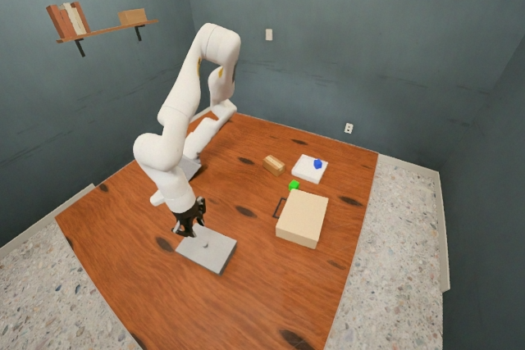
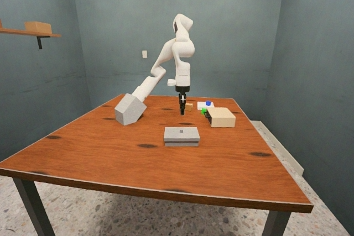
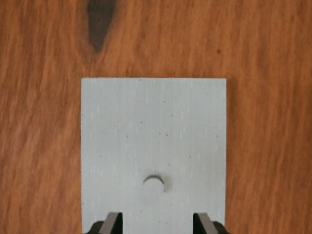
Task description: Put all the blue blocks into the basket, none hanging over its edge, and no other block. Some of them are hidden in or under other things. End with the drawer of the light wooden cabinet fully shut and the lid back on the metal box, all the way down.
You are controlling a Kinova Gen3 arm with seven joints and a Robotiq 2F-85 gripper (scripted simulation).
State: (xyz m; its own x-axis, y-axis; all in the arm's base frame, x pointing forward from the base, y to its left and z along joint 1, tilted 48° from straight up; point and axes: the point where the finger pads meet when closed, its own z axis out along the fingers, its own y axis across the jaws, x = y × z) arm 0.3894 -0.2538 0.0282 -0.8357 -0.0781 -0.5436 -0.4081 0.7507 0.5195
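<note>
The metal lid lies 130 mm below my hand. Round my hand: light wooden cabinet 350 mm to the left, 150 mm below, 140 mm ahead; then green block 460 mm to the left, 160 mm below; then grey metal box 160 mm below.
</note>
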